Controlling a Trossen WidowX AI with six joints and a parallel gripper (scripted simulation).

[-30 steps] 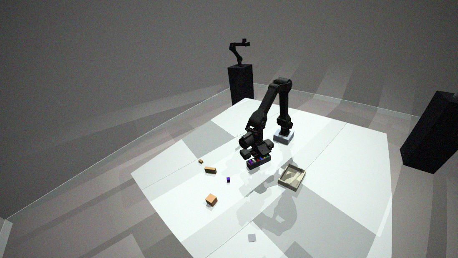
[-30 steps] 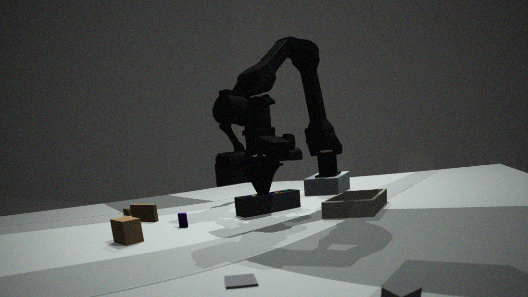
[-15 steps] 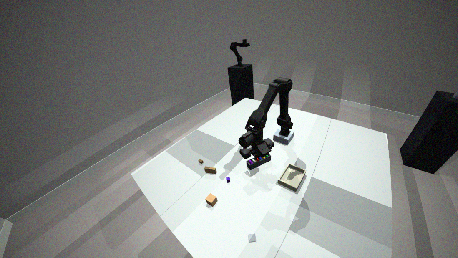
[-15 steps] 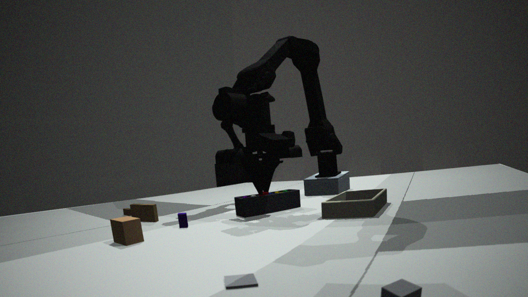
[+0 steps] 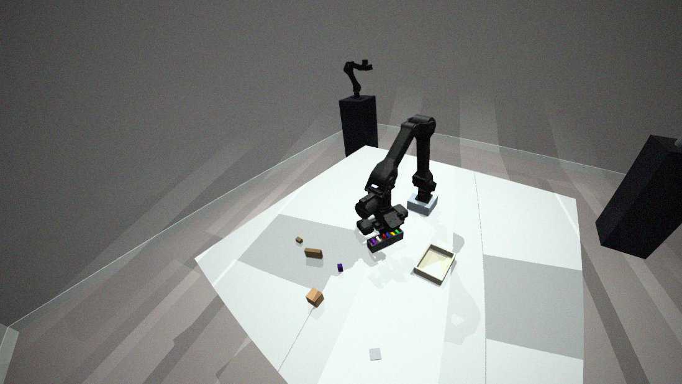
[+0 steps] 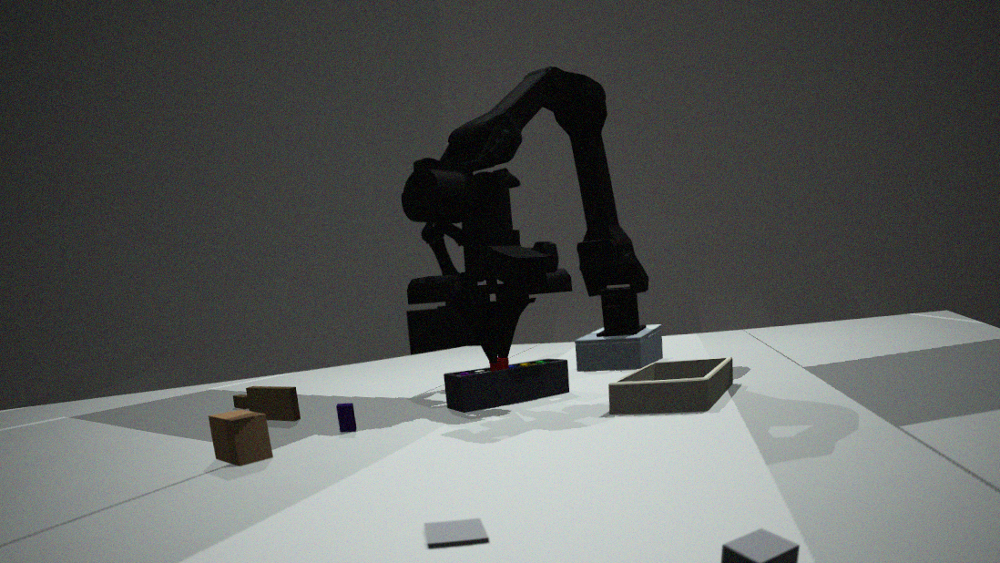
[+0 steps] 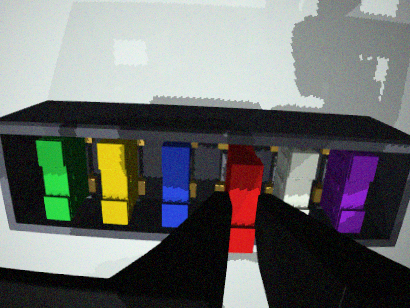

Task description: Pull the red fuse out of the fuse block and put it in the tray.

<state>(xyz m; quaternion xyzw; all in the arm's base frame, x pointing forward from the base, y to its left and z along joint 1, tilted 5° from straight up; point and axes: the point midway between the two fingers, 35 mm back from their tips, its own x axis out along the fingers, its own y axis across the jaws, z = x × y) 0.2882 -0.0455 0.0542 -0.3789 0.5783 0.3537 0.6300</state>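
The white fuse is 20 mm below my gripper tip, 20 mm ahead of it and 10 mm to the right of it. Round my gripper tip: red fuse (10 mm below); purple fuse (40 mm ahead, 20 mm to the right, 20 mm below); blue fuse (20 mm below, 20 mm behind, 10 mm to the left).
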